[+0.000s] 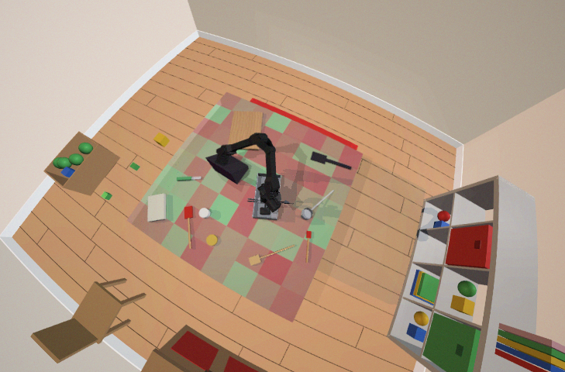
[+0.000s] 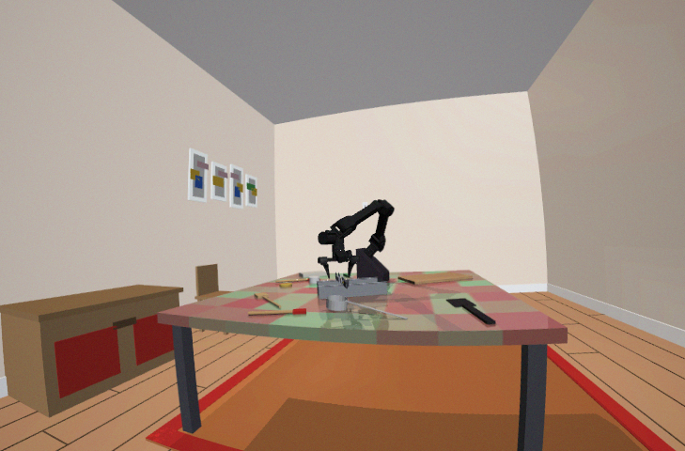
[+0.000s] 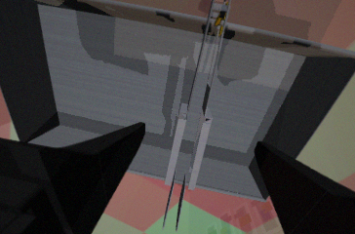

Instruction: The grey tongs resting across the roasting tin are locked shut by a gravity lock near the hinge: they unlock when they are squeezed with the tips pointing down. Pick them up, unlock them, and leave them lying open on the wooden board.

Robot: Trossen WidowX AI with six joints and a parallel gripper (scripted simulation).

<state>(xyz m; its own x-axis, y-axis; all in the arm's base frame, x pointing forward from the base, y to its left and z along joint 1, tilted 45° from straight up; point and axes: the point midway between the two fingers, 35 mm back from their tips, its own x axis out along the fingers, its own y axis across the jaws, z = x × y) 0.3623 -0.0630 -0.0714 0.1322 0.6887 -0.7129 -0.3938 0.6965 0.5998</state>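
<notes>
Right now my gripper tip is 20 mm past the grey roasting tin, 50 mm to the right of it and 50 mm above it. From my gripper tip the other things lie so: green-handled knife (580 mm behind, 60 mm to the right, 70 mm below); yellow-dark lock piece (70 mm ahead, 30 mm to the left, 10 mm below); black spatula (280 mm ahead, 500 mm to the left, 70 mm below).
</notes>
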